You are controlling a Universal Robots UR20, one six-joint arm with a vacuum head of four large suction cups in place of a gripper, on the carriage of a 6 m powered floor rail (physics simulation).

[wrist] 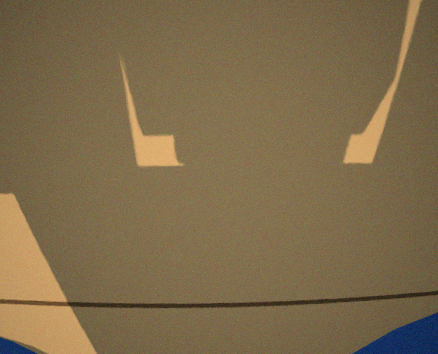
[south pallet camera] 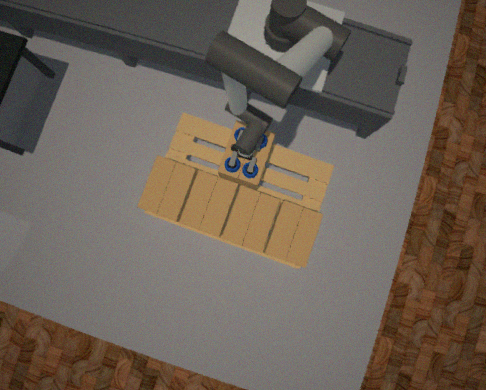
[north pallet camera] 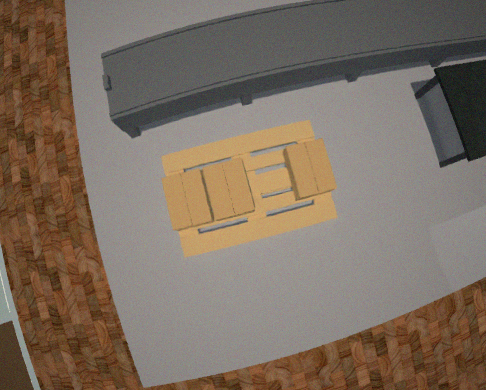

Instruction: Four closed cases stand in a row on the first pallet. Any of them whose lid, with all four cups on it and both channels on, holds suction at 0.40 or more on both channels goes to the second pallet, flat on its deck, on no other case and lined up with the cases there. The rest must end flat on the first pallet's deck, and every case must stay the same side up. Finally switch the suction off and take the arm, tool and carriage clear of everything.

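Where they show: hand, its tool point: (wrist: 204, 244); arm's base, origin of its link: (south pallet camera: 282, 35).
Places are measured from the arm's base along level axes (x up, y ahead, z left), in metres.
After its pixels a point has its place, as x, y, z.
Observation:
My suction head (south pallet camera: 246, 152) @[-0.206, 0.791, 0.004] is over the south pallet (south pallet camera: 300, 160) @[-0.425, 0.664, 0.387], its four blue cups (wrist: 410, 340) on the lid of a closed case (south pallet camera: 242, 176) @[-0.183, 0.947, 0.030] (wrist: 250, 225) @[-0.185, 0.779, -0.024]. It holds that case at the row's rail side, roughly parallel to the row. The case is low; whether it touches the deck or the row cannot be told. Several closed cases (south pallet camera: 167, 185) @[-0.212, 1.156, -0.433] (south pallet camera: 207, 200) @[-0.211, 1.169, -0.144] (south pallet camera: 251, 217) @[-0.211, 1.186, 0.170] (south pallet camera: 292, 235) @[-0.212, 1.216, 0.465] stand side by side along the far side of this pallet. On the north pallet (north pallet camera: 240, 145) @[-0.427, 0.662, -5.187], two cases (north pallet camera: 187, 200) @[-0.212, 0.991, -5.659] (north pallet camera: 227, 189) @[-0.212, 0.992, -5.371] stand together at left and one case (north pallet camera: 310, 169) @[-0.212, 1.012, -4.772] at right, with bare slats between.
The grey floor rail (north pallet camera: 200, 65) (south pallet camera: 372, 75) runs beside both pallets. The white carriage (south pallet camera: 247, 20) @[-0.001, -0.031, -0.252] carries the arm (south pallet camera: 255, 70) @[0.875, 0.696, 0.003] at the south pallet. A black table-like object (north pallet camera: 470, 110) (south pallet camera: 10, 55) stands between the pallets, on the outer side of each view.

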